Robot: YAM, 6 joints.
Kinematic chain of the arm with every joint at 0, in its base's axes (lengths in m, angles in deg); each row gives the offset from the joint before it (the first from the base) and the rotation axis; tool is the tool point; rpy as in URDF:
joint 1: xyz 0 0 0.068 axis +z
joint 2: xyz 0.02 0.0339 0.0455 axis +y
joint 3: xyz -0.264 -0.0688 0 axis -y
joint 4: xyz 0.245 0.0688 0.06 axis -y
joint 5: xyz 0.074 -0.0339 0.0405 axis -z
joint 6: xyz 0.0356 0 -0.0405 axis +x
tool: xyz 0 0 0 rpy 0 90 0
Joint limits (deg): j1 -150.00..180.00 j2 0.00..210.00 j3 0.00..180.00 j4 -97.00..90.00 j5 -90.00..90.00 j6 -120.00..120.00
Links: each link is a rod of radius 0.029 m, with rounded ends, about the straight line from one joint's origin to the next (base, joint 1, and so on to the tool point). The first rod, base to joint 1, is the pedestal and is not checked.
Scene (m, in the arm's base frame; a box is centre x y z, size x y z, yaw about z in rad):
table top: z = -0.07
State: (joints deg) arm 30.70 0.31 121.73 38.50 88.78 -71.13
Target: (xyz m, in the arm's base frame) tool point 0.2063 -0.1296 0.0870
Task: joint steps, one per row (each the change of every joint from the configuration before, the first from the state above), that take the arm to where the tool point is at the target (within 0.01 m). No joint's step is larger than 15 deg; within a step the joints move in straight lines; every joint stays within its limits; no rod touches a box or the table.
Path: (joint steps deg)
1: -7.80 14.35 -13.43 -3.34 -1.50 0.00
2: -7.80 14.36 -13.44 -3.35 -1.51 0.00
3: -7.81 14.35 -13.43 -3.34 -1.50 0.00
4: -7.80 14.35 -13.43 -3.35 -1.50 0.00
5: -7.80 14.35 -13.44 -3.34 -1.51 0.00
6: -7.80 14.36 -13.43 -3.35 -1.50 0.00
7: -7.80 14.35 -13.44 -3.34 -1.50 0.00

